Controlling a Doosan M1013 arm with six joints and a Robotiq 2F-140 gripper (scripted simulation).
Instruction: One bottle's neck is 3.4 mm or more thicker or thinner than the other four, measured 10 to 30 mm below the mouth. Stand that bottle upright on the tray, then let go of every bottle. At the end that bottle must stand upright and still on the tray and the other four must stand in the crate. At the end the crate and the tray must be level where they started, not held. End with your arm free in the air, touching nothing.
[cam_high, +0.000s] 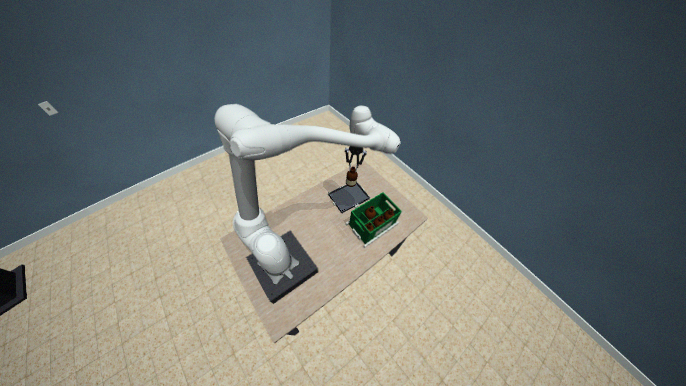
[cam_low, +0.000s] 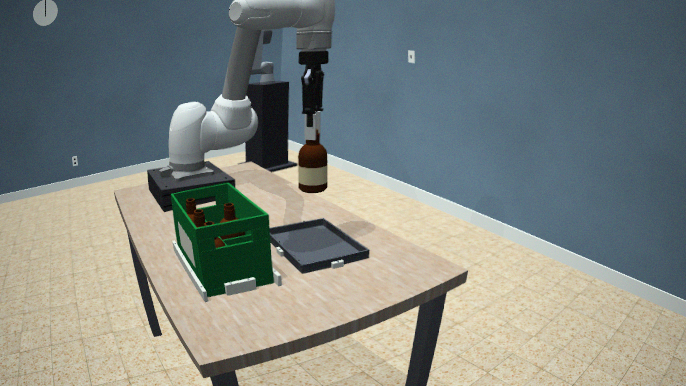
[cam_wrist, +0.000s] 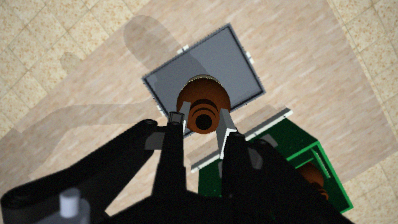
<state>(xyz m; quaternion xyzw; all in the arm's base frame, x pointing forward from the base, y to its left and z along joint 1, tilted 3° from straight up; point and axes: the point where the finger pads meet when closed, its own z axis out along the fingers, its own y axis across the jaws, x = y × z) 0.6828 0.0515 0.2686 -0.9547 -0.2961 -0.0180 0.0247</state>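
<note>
The brown bottle is 9 cm below my hand. The rest, counted from my hand: dark tray: 32 cm below; green crate: 6 cm behind, 27 cm to the right, 25 cm below.
</note>
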